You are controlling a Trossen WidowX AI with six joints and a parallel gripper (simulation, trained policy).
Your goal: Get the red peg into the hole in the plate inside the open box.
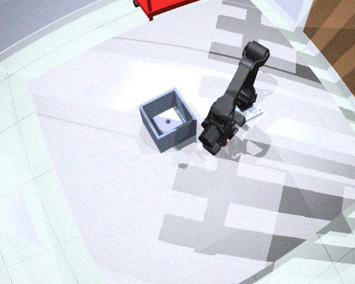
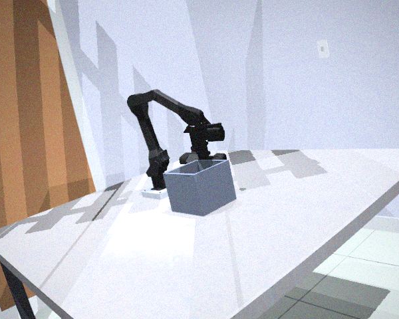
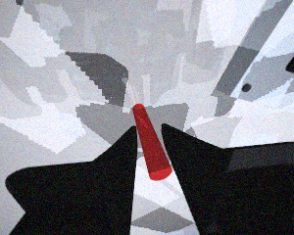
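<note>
The pale plate lies 18 cm to the right of my gripper tip, 16 cm ahead of it and 1 cm above it. The rest, counted from my gripper tip: red peg (1 cm ahead, 1 cm above).
</note>
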